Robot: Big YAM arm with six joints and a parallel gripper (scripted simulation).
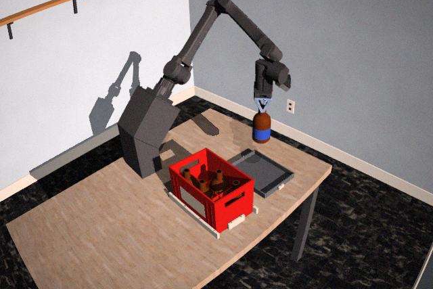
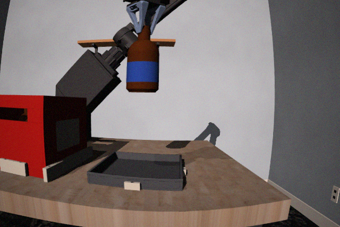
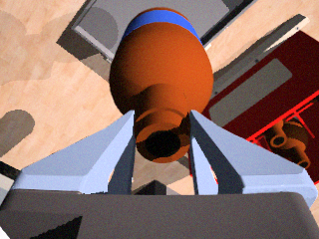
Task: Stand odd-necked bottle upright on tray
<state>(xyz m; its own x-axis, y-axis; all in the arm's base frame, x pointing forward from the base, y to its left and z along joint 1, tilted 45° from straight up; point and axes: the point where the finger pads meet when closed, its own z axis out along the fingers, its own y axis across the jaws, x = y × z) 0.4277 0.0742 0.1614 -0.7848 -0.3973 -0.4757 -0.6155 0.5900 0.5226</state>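
Now: the dark grey tray 320 mm below my hand. Also, from my hand: red crate: 280 mm to the right, 250 mm below, 20 mm behind.
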